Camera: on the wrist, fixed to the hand. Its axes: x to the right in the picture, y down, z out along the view.
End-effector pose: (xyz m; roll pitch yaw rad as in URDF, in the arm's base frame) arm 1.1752 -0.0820 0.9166 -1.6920 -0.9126 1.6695
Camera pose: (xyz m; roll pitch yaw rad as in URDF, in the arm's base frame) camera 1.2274 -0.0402 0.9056 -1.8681 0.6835 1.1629
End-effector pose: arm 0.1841 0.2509 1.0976 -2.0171 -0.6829 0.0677
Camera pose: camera 0.2089 0.1879 1.0939 -2.2848 0.6926 -0.9411
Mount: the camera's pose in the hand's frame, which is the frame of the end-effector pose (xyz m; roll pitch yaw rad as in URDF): 0.0136 0.0421 -0.0514 0.0283 0.2650 1.6588
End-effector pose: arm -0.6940 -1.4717 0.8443 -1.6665 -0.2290 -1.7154
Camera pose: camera -0.7517 -1.4852 0.8114 -2.7285 1.1860 -2.9356
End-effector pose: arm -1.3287 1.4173 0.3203 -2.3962 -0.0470 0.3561
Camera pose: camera -1.2934 1.3602 0.3301 -3.1277 0.4815 -1.2860
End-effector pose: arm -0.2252 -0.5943 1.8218 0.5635 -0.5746 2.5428
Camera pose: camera -0.2796 -0.6335 1.8116 -0.6061 -0.2004 -1.9327
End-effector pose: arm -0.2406 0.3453 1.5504 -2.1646 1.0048 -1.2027
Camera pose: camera -0.3016 0.3195 1.5356 2.0126 0.2808 2.8428
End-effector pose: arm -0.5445 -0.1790 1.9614 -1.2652 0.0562 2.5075
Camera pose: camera -0.5314 -0.1435 1.9051 1.3018 1.4242 -0.9077
